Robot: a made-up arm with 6 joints. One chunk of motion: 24 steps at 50 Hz.
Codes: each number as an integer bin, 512 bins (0 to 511) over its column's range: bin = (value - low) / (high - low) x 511, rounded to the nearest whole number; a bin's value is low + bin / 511 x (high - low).
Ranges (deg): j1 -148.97..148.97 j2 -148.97..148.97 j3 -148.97..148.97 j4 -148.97..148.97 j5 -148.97..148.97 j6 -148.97..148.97
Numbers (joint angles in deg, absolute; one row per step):
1: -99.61 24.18 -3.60 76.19 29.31 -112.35
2: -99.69 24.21 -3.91 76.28 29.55 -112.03
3: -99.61 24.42 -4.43 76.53 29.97 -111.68
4: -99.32 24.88 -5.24 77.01 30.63 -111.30
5: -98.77 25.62 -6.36 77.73 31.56 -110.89
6: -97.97 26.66 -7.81 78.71 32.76 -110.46
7: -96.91 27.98 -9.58 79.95 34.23 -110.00
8: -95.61 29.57 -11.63 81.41 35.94 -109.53
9: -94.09 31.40 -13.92 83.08 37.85 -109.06
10: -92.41 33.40 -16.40 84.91 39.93 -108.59
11: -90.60 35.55 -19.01 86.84 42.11 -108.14
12: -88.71 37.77 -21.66 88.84 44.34 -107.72
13: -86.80 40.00 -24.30 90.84 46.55 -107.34
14: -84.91 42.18 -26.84 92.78 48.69 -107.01
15: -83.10 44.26 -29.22 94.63 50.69 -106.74
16: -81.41 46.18 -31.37 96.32 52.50 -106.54
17: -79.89 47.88 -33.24 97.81 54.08 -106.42
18: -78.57 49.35 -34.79 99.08 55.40 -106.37
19: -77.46 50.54 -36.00 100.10 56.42 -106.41
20: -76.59 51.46 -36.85 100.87 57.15 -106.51
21: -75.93 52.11 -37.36 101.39 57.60 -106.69
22: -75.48 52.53 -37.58 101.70 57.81 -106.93
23: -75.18 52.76 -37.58 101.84 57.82 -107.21
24: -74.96 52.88 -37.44 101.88 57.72 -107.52
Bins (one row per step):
1: 85 297 249 386 306 63
2: 85 297 249 386 306 63
3: 85 297 248 387 307 64
4: 85 298 247 388 308 65
5: 86 299 245 389 310 65
6: 87 301 242 390 312 66
7: 89 303 239 393 314 67
8: 92 306 236 395 317 68
9: 94 309 232 398 320 68
10: 97 313 227 401 324 69
11: 100 316 223 404 328 70
12: 103 320 218 408 332 71
13: 107 324 214 411 335 71
14: 110 328 209 415 339 72
15: 113 331 205 418 342 72
16: 116 335 202 421 346 73
17: 118 338 198 423 348 73
18: 121 340 196 425 351 73
19: 123 342 194 427 352 73
20: 124 344 192 429 354 73
21: 125 345 191 429 354 73
22: 126 346 191 430 355 72
23: 127 346 191 430 355 72
24: 127 346 191 430 354 71

